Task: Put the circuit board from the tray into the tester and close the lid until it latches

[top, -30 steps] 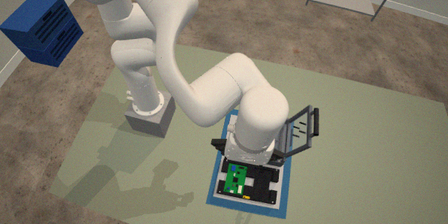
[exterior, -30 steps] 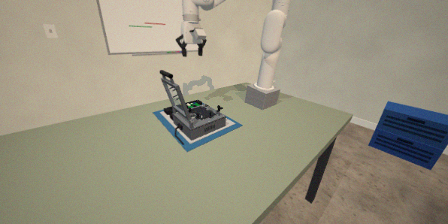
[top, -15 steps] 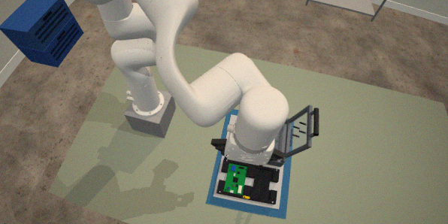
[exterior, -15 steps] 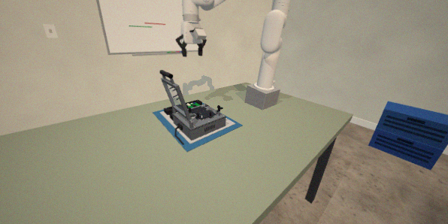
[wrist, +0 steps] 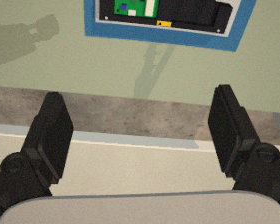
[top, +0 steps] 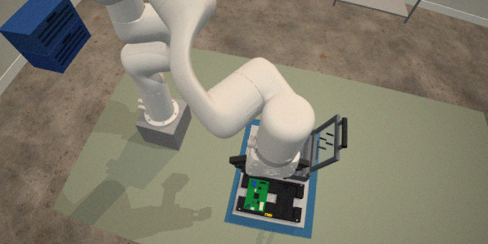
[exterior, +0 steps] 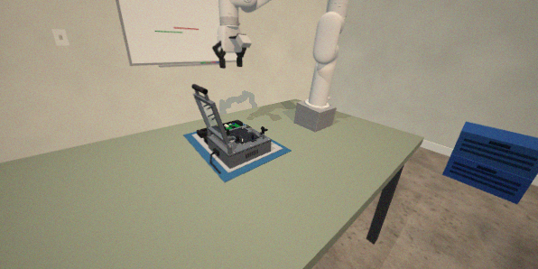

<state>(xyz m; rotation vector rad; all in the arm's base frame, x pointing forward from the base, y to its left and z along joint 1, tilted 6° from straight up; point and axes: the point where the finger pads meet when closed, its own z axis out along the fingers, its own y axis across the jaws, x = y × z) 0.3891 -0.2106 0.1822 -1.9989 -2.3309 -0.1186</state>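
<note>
The green circuit board lies 300 mm below my hand. From my hand the other things lie so: tester lid (190 mm ahead, 170 mm to the left, 130 mm below); then latch hook (230 mm to the left, 230 mm below).
</note>
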